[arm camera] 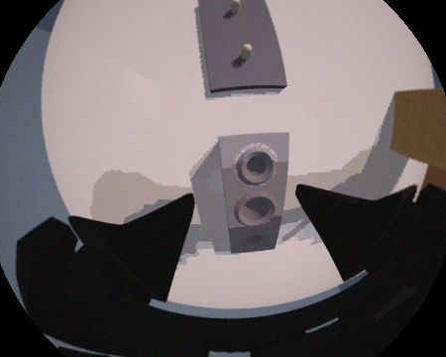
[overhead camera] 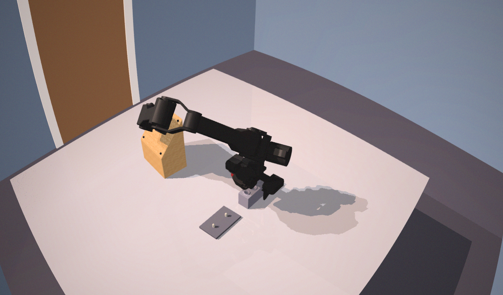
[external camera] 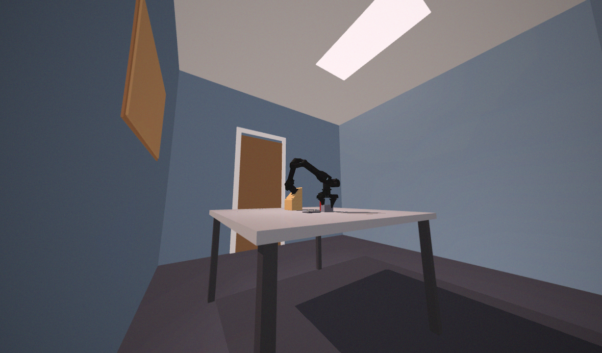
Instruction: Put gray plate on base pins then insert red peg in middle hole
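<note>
Right now the gray plate is 10 mm above my gripper tip. The rest, counted from my gripper tip: red peg: 120 mm behind, 40 mm to the left, 10 mm above; then dark gray base: 10 mm behind, 150 mm to the right, 20 mm below.
</note>
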